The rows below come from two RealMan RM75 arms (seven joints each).
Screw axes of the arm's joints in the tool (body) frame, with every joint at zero. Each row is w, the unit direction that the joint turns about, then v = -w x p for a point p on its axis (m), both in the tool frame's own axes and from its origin. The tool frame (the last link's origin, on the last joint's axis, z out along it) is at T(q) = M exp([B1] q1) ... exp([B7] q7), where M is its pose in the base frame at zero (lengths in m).
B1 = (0, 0, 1, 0, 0, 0)
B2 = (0, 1, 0, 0.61, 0, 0)
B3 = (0, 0, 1, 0, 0, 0)
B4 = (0, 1, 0, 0.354, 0, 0)
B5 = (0, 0, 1, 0, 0, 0)
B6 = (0, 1, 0, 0.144, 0, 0)
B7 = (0, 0, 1, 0, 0, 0)
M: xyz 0 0 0.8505 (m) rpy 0 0 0 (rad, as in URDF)
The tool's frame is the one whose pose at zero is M.
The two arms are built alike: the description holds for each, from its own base.
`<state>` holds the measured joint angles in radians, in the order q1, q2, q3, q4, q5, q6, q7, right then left.
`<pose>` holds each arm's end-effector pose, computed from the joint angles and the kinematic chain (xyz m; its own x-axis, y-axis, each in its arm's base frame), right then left.
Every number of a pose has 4 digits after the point.
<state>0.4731 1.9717 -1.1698 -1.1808 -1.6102 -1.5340 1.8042 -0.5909 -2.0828 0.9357 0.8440 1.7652 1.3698 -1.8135</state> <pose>0.1537 0.3455 0.0555 0.8456 -0.1837 -0.5011 -0.2689 -0.9577 -0.1027 -0.1906 0.3822 0.0131 0.6682 0.4421 0.5984 0.6006 -0.7952 -0.0832</pose>
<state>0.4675 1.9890 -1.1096 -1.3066 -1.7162 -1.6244 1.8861 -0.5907 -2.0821 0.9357 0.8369 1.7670 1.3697 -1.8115</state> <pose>0.1476 0.3359 0.0677 0.8856 -0.1754 -0.4300 -0.2447 -0.9632 -0.1110 -0.1921 0.3817 0.0120 0.6673 0.4469 0.5958 0.6035 -0.7933 -0.0808</pose>
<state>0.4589 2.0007 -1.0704 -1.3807 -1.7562 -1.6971 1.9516 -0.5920 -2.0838 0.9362 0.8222 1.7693 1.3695 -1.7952</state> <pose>0.1450 0.3263 0.0759 0.8954 -0.1953 -0.4001 -0.2523 -0.9630 -0.0947 -0.1938 0.3805 0.0086 0.6713 0.4469 0.5913 0.6000 -0.7961 -0.0795</pose>
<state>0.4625 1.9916 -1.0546 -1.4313 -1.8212 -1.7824 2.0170 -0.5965 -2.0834 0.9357 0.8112 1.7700 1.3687 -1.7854</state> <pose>0.1484 0.3175 0.0813 0.9198 -0.2342 -0.3149 -0.2672 -0.9614 -0.0653 -0.1940 0.3807 0.0069 0.6742 0.4454 0.5891 0.5967 -0.7986 -0.0791</pose>
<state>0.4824 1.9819 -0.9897 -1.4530 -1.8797 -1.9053 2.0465 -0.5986 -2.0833 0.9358 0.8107 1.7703 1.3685 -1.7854</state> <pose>0.1551 0.3094 0.0937 0.9338 -0.2614 -0.2444 -0.2778 -0.9600 -0.0344 -0.1933 0.3811 0.0069 0.6751 0.4445 0.5887 0.5953 -0.7996 -0.0790</pose>
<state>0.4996 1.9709 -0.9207 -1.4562 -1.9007 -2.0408 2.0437 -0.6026 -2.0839 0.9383 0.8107 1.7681 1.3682 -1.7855</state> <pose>0.1612 0.2979 0.1067 0.9429 -0.2651 -0.2018 -0.2666 -0.9636 0.0203 -0.1912 0.3817 0.0064 0.6766 0.4418 0.5891 0.5914 -0.8027 -0.0773</pose>
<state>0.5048 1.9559 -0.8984 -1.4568 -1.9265 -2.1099 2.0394 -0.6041 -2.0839 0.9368 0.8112 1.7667 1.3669 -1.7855</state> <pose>0.1676 0.2915 0.1137 0.9498 -0.2719 -0.1545 -0.2679 -0.9623 0.0467 -0.1906 0.3824 0.0069 0.6759 0.4398 0.5914 0.5911 -0.8027 -0.0787</pose>
